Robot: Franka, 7 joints.
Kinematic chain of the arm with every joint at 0, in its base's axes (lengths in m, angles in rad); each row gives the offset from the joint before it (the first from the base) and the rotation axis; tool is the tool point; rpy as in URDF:
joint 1: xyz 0 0 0.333 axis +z
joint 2: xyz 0 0 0 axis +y
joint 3: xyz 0 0 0.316 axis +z
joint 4: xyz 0.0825 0 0 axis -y
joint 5: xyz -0.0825 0 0.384 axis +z
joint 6: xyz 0 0 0 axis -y
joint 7: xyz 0.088 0 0 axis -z
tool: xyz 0 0 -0.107 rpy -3.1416 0 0
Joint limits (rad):
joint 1: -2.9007..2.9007
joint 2: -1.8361..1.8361
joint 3: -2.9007..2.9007
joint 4: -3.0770..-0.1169
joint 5: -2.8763..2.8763
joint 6: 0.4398..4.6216
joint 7: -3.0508..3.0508
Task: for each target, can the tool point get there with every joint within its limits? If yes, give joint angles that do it. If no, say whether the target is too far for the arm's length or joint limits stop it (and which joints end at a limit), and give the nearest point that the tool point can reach.
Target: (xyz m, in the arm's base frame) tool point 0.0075 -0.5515 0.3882
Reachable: yes | joints -2.4085 0.4884 0.7702 -1.7736 -2.3604 3.6931 2.3161
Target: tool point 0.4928 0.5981 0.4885
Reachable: yes | joints 0.2748 1.5478 1.6893 -0.9862 1.3666 1.7516 -1.8812
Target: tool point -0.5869 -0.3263 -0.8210
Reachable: no: too far | nearest point -0.4169 -0.2318 -0.3242 | short by 0.534 m
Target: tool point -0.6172 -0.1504 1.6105
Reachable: no: too far | nearest point -0.3711 -0.0904 1.1012 | short by 0.569 m
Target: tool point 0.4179 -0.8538 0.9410
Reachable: no: too far | nearest point 0.3177 -0.6491 0.7952 | short by 0.271 m
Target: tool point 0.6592 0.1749 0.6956
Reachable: yes | joints -0.1515 1.1490 1.4796 -0.8355 2.3301 1.0357 -0.6254
